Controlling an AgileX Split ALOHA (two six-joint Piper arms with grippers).
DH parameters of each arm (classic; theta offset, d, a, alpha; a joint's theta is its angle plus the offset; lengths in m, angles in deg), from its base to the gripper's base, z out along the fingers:
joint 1: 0 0.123 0 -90
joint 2: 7.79 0 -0.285 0
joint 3: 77.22 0 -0.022 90
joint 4: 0 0.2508 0 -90
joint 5: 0 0 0.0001 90
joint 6: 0 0.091 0 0
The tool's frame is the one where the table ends.
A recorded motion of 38 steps. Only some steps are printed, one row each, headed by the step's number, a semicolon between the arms.
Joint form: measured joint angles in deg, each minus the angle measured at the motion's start. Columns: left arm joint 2, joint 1, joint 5, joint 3, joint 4, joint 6; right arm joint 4, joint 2, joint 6, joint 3, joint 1, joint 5.
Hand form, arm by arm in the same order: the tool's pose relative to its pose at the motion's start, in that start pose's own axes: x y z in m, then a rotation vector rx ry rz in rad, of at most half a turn. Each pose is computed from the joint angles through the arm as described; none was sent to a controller.
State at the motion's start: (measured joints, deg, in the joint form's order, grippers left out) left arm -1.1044 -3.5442 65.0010 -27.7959 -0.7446 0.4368; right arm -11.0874 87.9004 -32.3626 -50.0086 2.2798 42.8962
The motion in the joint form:
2: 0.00 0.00 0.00 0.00 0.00 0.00; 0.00 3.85 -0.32 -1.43 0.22 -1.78
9: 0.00 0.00 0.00 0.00 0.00 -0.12; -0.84 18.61 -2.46 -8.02 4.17 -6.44
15: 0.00 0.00 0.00 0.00 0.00 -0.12; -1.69 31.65 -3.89 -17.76 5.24 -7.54
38: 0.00 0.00 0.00 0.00 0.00 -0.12; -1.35 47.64 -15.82 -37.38 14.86 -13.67
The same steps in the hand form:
2: 0.0000 0.0000 0.0000 0.0000 0.0000 0.0000; -0.0094 -0.0035 0.0147 -0.0111 0.0045 -0.0147
9: 0.0000 0.0000 0.0000 0.0000 0.0000 -0.0021; -0.0522 0.0010 0.0728 -0.0596 0.0293 -0.1481
15: 0.0000 0.0000 0.0000 0.0000 0.0000 -0.0021; -0.0856 -0.0057 0.1251 -0.0817 0.0547 -0.2110
38: 0.0000 0.0000 0.0000 0.0000 0.0000 -0.0021; -0.1876 0.0275 0.1705 0.0038 -0.1346 -0.5632

